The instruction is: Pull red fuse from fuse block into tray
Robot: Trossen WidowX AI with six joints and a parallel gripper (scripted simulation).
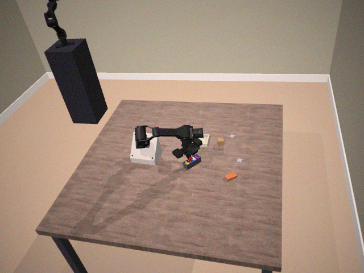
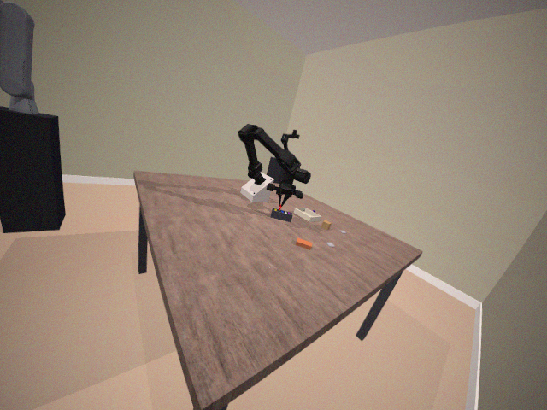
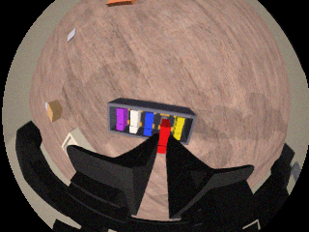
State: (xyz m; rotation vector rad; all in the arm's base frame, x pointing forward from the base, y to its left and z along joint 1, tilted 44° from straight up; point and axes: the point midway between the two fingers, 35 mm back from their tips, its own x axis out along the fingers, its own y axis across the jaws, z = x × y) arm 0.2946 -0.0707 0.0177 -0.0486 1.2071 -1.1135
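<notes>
Right now my gripper tip is 20 mm short of the cream tray, 230 mm to the right of it and 60 mm above it. From my gripper tip the other things lie so: tan cube (160 mm ahead, 220 mm to the left, 50 mm below); then red fuse (10 mm below); then small purple object (10 mm behind, 330 mm to the left, 50 mm below).
</notes>
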